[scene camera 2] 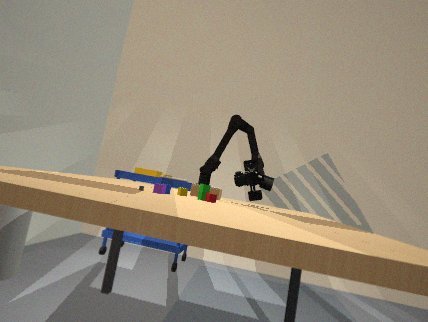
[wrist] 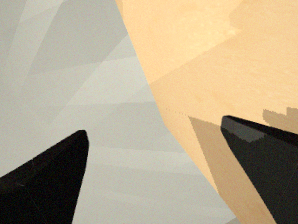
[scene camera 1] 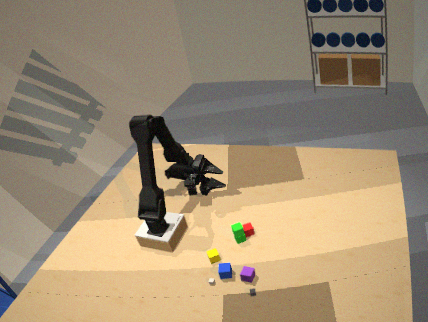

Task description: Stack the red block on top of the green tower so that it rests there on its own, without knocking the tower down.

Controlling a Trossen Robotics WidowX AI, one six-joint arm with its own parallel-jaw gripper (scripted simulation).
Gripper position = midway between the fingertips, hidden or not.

Observation:
The gripper (scene camera 1: 224,179) is open and holds nothing.
The gripper also shows in the wrist view (wrist: 156,129).

